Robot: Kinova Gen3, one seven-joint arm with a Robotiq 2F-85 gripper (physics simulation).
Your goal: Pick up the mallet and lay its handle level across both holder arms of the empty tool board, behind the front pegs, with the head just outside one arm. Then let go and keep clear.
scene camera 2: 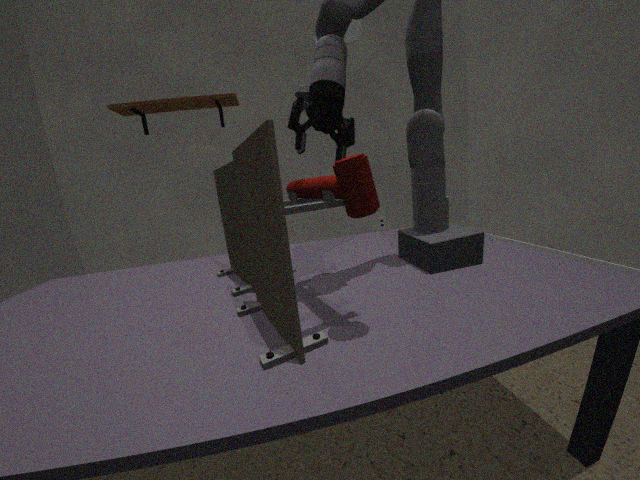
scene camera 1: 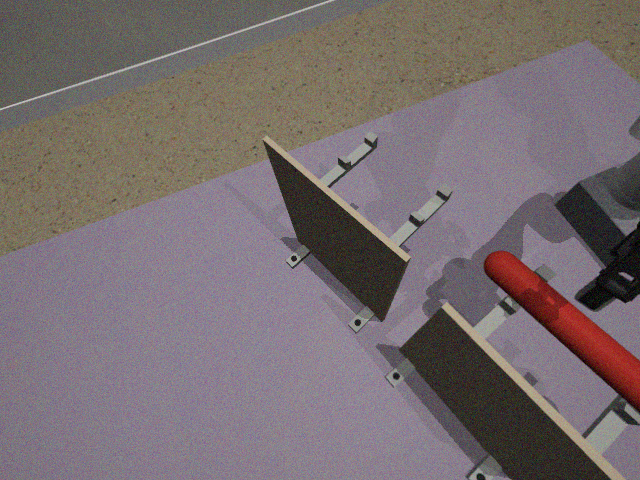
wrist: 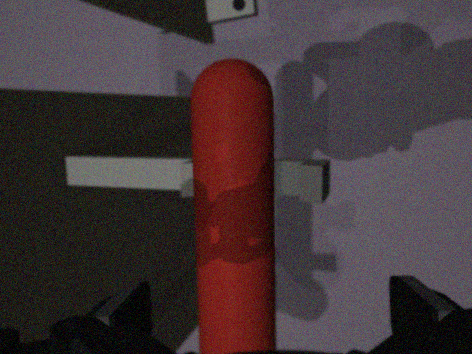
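Where they show: gripper, fingertip midpoint: (scene camera 2: 320, 158) (scene camera 1: 603, 279) (wrist: 268, 305); arm's base, link origin: (scene camera 2: 429, 229) (scene camera 1: 636, 189).
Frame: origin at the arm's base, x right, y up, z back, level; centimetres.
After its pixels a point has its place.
Observation:
The red mallet (scene camera 1: 573, 330) @(z -38.2, x -12.7, y 17.5 cm) (scene camera 2: 357, 186) @(z -35.2, x -28.1, y 15.8 cm) (wrist: 235, 150) @(z -38.0, x -5.0, y 17.7 cm) lies with its handle across the near board's holder arms, between the pegs. Its head, in the scene camera 2 view, is outside one arm. The near board (scene camera 1: 496, 387) @(z -49.9, x -13.5, y 19.7 cm) (scene camera 2: 263, 217) @(z -48.1, x -21.6, y 12.6 cm) (wrist: 75, 250) @(z -48.9, x -14.6, y 13.6 cm) stands upright. The empty tool board (scene camera 1: 336, 232) @(z -55.2, x 11.5, y 14.9 cm) (scene camera 2: 222, 191) @(z -56.9, x 16.8, y 17.2 cm) stands beyond it; its two bare arms (scene camera 1: 356, 156) @(z -45.6, x 23.4, y 12.7 cm) (scene camera 1: 403, 232) @(z -46.2, x 7.9, y 12.7 cm) carry front and rear pegs. My gripper (scene camera 2: 320, 153) @(z -34.5, x -9.5, y 21.5 cm) (wrist: 268, 305) @(z -34.5, x -9.5, y 21.5 cm) is open and empty, above the handle, with one finger to each side in the wrist view. In scene camera 1 it is partly cut off.
The robot's base block (scene camera 1: 586, 222) @(z -7.5, x -0.6, y -5.3 cm) (scene camera 2: 439, 250) @(z -5.8, x -10.8, y -2.9 cm) is on the table (scene camera 1: 155, 335) @(z -93.6, x 19.1, y -9.0 cm) (scene camera 2: 155, 387) @(z -67.7, x -26.1, y -9.0 cm), on the arms' side of the boards. Screwed feet (scene camera 1: 357, 322) (scene camera 2: 276, 357) stick out under the boards. A wooden shelf (scene camera 2: 175, 104) hangs on the wall.

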